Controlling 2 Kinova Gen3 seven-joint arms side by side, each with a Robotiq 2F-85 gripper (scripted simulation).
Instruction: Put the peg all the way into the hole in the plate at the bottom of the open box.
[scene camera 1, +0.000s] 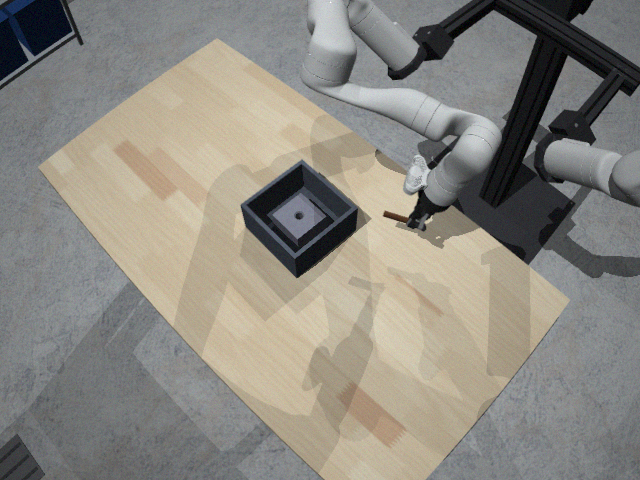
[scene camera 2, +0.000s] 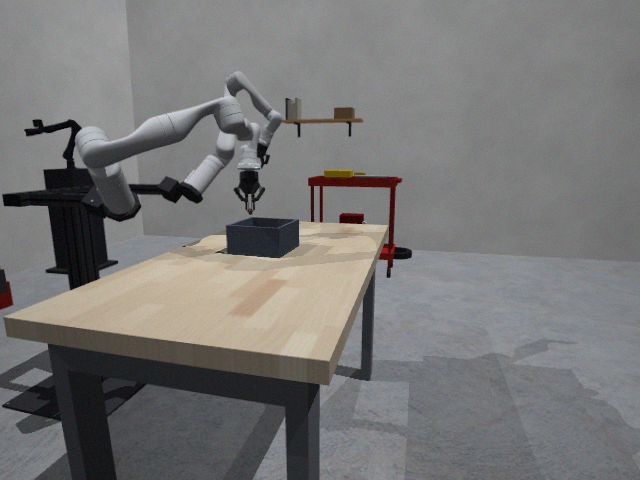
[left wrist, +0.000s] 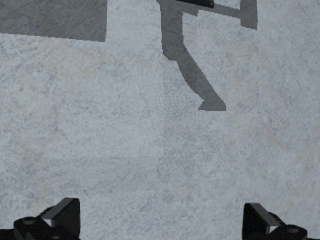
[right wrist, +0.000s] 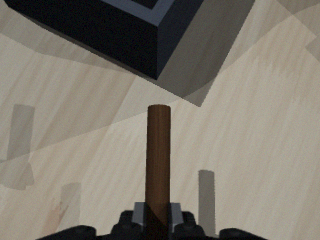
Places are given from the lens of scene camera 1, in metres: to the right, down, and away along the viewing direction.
my right gripper (scene camera 1: 411, 222): 0.20, -0.04, 1.27
dark box (scene camera 1: 341, 214): 0.05, -0.06, 1.36
grey plate (scene camera 1: 299, 220): -0.05, -0.04, 1.32
